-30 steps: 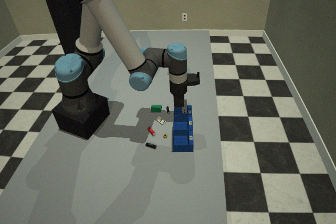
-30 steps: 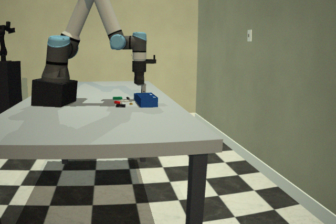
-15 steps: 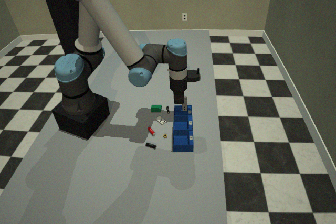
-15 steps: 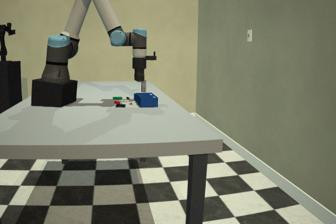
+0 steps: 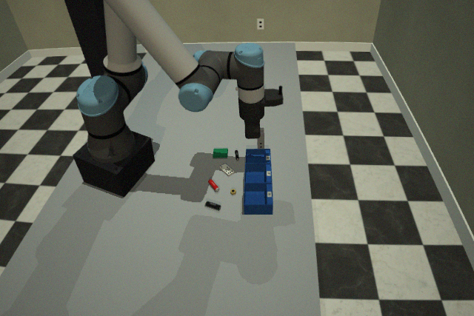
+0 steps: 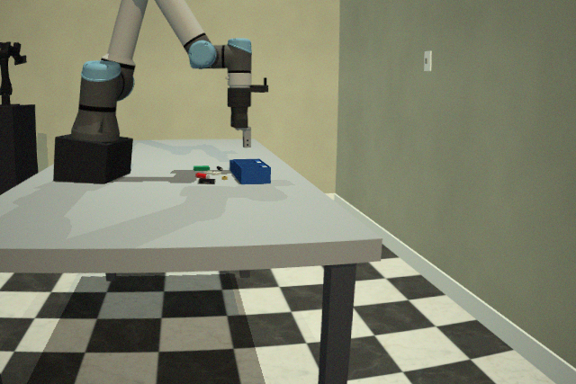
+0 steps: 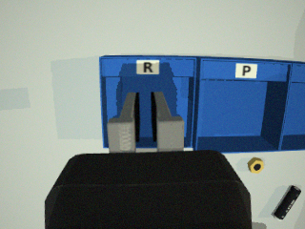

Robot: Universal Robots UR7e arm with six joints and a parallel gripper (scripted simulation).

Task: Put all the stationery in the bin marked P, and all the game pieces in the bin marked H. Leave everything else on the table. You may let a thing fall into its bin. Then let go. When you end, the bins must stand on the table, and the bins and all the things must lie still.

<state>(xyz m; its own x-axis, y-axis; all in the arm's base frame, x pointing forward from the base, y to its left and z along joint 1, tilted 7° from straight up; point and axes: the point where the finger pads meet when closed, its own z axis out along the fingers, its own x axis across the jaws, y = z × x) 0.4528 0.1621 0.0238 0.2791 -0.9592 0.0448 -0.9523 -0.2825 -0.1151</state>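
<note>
My hand is 10 cm past the white domino, 9 cm above it and 6 cm to the left of it. Round my hand: black cylinder (9 cm below, 9 cm behind, 2 cm to the left); blue bin row (9 cm to the right, 7 cm below, 1 cm ahead); green block (15 cm behind, 9 cm below, 1 cm to the left).
</note>
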